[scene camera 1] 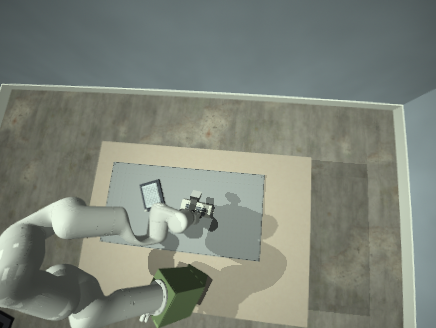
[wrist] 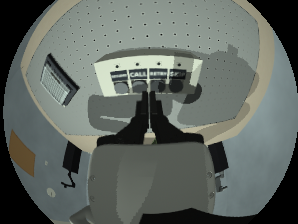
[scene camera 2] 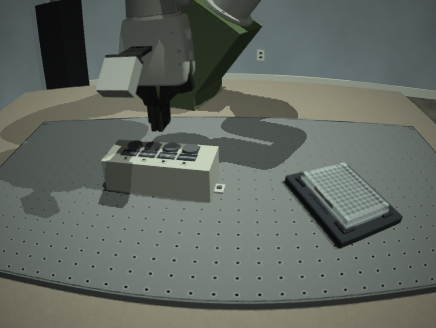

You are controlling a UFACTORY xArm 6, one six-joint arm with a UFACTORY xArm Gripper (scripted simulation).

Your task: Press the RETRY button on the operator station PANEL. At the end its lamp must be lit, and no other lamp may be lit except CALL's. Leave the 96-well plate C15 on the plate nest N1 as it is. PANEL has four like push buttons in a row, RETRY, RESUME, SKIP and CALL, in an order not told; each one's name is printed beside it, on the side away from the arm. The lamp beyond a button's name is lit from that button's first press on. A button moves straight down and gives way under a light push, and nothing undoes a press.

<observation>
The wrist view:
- gripper: 148, 99
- operator station panel: 143, 64
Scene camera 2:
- gripper: 160, 127
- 96-well plate: 349, 199
</observation>
